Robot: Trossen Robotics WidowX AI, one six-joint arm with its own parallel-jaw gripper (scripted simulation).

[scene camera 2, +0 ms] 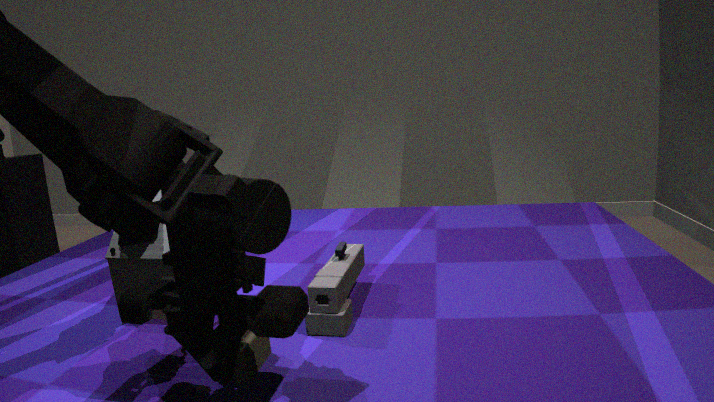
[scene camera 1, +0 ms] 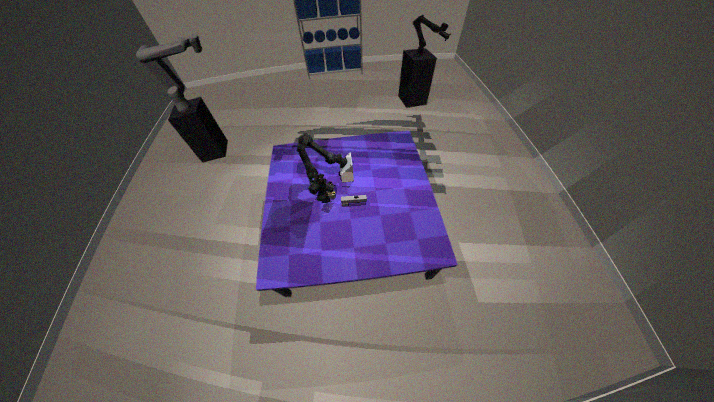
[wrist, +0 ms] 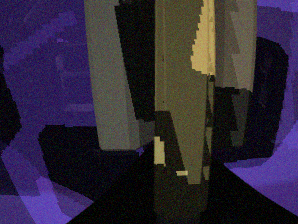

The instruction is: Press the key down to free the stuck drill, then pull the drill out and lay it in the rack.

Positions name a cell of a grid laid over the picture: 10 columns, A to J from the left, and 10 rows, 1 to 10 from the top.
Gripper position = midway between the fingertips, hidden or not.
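Visible: my gripper (scene camera 2: D10), also in the wrist view (wrist: F7). A rack (scene camera 2: D9) is visible too.
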